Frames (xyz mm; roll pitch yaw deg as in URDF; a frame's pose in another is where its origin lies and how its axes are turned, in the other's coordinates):
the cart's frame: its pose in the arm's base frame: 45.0 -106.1 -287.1 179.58 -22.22 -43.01
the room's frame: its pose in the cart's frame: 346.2 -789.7 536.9 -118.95 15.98 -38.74
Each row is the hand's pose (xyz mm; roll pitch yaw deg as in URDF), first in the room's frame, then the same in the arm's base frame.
Working: the room's frame: its pose in the arm's base frame: 965.4 109.9 -658.6 44.42 -32.30 2.56

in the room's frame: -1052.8 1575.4 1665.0 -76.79 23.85 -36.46
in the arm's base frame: -1145.2 -24.6 716.1 -23.14 9.94 -3.57
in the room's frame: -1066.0 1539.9 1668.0 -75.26 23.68 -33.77
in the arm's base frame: -1143.0 -52.0 689.9 -22.48 7.87 -2.22
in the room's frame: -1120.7 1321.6 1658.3 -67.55 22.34 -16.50
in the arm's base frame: -1097.3 -199.2 525.6 -21.34 -5.11 7.07
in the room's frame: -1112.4 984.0 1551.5 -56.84 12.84 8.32
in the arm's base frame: -916.0 -357.7 265.9 -21.83 -27.70 19.39
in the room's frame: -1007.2 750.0 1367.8 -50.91 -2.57 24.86
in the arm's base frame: -668.0 -385.2 72.8 -22.21 -49.45 26.96
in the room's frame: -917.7 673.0 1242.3 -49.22 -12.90 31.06
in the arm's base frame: -517.3 -345.6 -0.7 -20.29 -61.46 27.70
